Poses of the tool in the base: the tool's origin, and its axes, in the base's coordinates. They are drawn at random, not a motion.
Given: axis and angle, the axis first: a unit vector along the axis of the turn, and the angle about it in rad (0 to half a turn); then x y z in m.
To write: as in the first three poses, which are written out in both.
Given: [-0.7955 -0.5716 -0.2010 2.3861 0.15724 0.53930 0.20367]
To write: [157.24 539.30 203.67 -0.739 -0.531 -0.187 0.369]
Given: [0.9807 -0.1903 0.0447 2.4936 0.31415 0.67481 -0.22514]
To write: [314.15 674.81 -225.14 0.930 -0.180 0.042 0.318]
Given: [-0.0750 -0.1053 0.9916 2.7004 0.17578 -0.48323 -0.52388]
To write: [175.78 -483.23 -523.88 -0.073 -0.103 0.968 0.219]
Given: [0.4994 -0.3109 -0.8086 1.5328 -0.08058 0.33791 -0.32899]
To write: [-80.58 337.91 -328.99 0.346 -0.216 -0.561 0.720]
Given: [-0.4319 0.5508 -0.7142 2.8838 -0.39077 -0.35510 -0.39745]
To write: [-390.77 -355.10 -397.45 -0.428 0.546 -0.708 0.129]
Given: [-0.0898 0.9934 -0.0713 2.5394 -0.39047 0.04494 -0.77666]
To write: [-390.47 44.94 -776.66 -0.086 0.949 -0.068 0.297]
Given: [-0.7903 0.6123 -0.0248 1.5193 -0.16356 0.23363 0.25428]
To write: [-163.56 233.63 254.28 -0.544 0.422 -0.017 0.725]
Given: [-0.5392 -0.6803 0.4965 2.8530 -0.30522 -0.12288 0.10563]
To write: [-305.22 -122.88 105.63 -0.534 -0.673 0.491 0.144]
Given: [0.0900 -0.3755 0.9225 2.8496 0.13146 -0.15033 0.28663]
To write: [131.46 -150.33 286.63 0.089 -0.371 0.913 0.145]
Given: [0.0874 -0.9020 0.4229 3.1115 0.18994 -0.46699 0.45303]
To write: [189.94 -466.99 453.03 0.087 -0.902 0.423 0.015]
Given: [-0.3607 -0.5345 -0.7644 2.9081 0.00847 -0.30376 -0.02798]
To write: [8.47 -303.76 -27.98 -0.358 -0.531 -0.759 0.116]
